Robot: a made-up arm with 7 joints. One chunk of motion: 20 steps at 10 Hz.
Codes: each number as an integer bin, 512 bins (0 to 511) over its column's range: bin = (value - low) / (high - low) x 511, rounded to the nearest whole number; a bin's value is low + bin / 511 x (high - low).
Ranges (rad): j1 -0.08..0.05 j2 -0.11..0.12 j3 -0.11..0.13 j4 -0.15..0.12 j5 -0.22..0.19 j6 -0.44..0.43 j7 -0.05..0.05
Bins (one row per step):
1: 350 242 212 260 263 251 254
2: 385 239 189 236 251 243 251
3: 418 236 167 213 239 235 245
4: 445 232 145 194 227 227 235
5: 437 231 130 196 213 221 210
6: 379 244 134 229 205 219 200
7: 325 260 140 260 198 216 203
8: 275 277 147 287 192 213 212
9: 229 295 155 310 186 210 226
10: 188 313 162 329 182 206 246
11: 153 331 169 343 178 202 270
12: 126 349 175 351 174 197 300
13: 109 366 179 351 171 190 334
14: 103 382 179 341 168 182 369
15: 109 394 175 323 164 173 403
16: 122 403 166 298 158 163 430
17: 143 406 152 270 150 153 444
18: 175 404 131 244 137 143 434
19: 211 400 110 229 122 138 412
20: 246 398 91 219 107 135 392
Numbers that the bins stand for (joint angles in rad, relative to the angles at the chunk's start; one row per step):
1: 0.0090 -0.0011 -0.0104 -0.0126 -0.0090 -0.0127 -0.0003
2: 0.0179 -0.0024 -0.0212 -0.0253 -0.0186 -0.0263 -0.0009
3: 0.0263 -0.0038 -0.0316 -0.0375 -0.0282 -0.0399 -0.0021
4: 0.0332 -0.0056 -0.0419 -0.0475 -0.0379 -0.0535 -0.0040
5: 0.0312 -0.0060 -0.0489 -0.0464 -0.0491 -0.0637 -0.0089
6: 0.0164 -0.0002 -0.0471 -0.0290 -0.0555 -0.0671 -0.0109
7: 0.0027 0.0070 -0.0442 -0.0126 -0.0611 -0.0723 -0.0103
8: -0.0100 0.0147 -0.0410 0.0016 -0.0659 -0.0774 -0.0085
9: -0.0217 0.0228 -0.0372 0.0138 -0.0708 -0.0825 -0.0058
10: -0.0322 0.0309 -0.0339 0.0238 -0.0740 -0.0893 -0.0019
11: -0.0411 0.0390 -0.0306 0.0312 -0.0772 -0.0961 0.0028
12: -0.0479 0.0471 -0.0278 0.0355 -0.0804 -0.1046 0.0087
13: -0.0523 0.0547 -0.0259 0.0355 -0.0828 -0.1165 0.0154
14: -0.0538 0.0619 -0.0259 0.0302 -0.0852 -0.1301 0.0222
15: -0.0523 0.0673 -0.0278 0.0207 -0.0884 -0.1455 0.0289
16: -0.0490 0.0714 -0.0320 0.0075 -0.0932 -0.1625 0.0341
17: -0.0436 0.0727 -0.0386 -0.0073 -0.0996 -0.1795 0.0369
18: -0.0355 0.0718 -0.0485 -0.0211 -0.1101 -0.1965 0.0349
19: -0.0263 0.0700 -0.0583 -0.0290 -0.1221 -0.2050 0.0306
20: -0.0174 0.0691 -0.0673 -0.0343 -0.1341 -0.2102 0.0267

